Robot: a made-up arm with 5 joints.
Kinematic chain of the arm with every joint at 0, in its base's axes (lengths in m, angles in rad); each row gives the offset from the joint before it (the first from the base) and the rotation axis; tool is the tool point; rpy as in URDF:
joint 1: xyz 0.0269 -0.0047 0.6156 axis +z
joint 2: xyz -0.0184 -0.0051 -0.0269 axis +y
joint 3: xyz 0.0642 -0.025 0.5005 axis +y
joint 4: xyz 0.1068 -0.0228 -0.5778 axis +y
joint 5: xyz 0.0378 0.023 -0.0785 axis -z
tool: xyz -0.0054 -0.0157 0.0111 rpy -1.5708 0 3.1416
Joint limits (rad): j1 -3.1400..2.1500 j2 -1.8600..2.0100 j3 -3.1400..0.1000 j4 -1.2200..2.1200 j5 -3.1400..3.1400
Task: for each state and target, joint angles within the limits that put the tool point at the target. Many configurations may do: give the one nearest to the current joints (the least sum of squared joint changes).
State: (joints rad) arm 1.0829 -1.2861 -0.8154 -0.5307 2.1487
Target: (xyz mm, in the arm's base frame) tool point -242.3 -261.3 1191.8
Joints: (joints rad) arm 0.7166 -1.7383 -0.9024 -0.5756 2.1634
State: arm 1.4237 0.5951 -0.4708 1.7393 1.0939
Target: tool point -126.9 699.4 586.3
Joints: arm 1.8306 0.5146 -1.2711 1.6325 1.0992
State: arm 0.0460 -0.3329 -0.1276 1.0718 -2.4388
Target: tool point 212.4 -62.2 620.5
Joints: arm -0.1917 -0.8645 -0.0648 1.3026 -2.4611
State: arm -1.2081 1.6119 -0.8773 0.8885 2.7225
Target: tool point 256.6 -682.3 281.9
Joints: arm -1.2253 0.8791 -1.2490 0.8785 2.7170
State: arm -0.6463 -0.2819 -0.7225 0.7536 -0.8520
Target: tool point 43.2 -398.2 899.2
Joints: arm -1.4161 -0.6247 -0.6073 0.7949 -0.8238
